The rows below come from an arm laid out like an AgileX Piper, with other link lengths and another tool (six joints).
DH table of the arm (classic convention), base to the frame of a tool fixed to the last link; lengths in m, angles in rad. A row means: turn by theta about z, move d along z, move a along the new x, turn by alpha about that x. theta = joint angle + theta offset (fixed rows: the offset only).
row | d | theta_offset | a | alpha
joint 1 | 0.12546 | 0 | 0 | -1.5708
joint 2 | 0 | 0.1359 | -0.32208 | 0
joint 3 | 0 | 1.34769 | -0.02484 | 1.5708
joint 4 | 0.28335 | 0 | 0 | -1.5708
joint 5 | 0 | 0 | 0 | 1.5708
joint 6 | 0.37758 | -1.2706 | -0.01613 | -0.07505
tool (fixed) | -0.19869 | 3.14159 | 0 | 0
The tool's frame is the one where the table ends.
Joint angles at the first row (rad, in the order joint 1, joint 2, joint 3, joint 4, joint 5, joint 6):
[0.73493 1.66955 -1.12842 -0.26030 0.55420 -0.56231]
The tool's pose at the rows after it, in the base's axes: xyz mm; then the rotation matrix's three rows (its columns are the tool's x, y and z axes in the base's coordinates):
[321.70 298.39 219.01], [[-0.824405 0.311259 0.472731], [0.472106 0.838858 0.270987], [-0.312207 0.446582 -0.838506]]
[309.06 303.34 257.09], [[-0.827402 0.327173 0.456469], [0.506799 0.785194 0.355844], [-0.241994 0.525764 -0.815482]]
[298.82 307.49 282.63], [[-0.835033 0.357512 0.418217], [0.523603 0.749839 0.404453], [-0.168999 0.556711 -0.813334]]
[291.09 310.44 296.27], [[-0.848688 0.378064 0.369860], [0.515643 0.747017 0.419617], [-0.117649 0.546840 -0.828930]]
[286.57 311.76 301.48], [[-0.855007 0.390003 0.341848], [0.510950 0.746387 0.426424], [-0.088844 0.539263 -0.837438]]
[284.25 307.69 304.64], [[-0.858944 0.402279 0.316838], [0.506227 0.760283 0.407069], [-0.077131 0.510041 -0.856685]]
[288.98 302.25 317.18], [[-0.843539 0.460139 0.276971], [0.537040 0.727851 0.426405], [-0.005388 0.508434 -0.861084]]
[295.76 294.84 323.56], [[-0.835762 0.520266 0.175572], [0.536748 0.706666 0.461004], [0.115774 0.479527 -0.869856]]
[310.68 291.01 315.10], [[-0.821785 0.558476 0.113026], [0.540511 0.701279 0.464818], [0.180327 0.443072 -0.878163]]
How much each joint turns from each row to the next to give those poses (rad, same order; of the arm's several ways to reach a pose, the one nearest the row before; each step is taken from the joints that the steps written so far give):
[0.00000 -0.06577 -0.00664 0.10057 0.00664 -0.03868]
[-0.00001 -0.06455 -0.03613 0.13381 0.04338 -0.05185]
[0.00001 -0.02829 -0.05101 0.09498 0.07429 -0.02107]
[0.00001 -0.00212 -0.05369 0.05477 0.08796 -0.01639]
[0.00000 0.00000 -0.02278 0.02709 0.04258 -0.00510]
[-0.00627 0.00179 -0.02734 -0.00028 0.06316 0.00001]
[-0.04159 0.00683 -0.05038 0.06597 0.07015 0.00089]
[-0.07663 0.03392 -0.06168 0.13171 0.11539 -0.05704]
[-0.05244 0.05638 -0.04098 0.05903 0.05857 -0.03261]

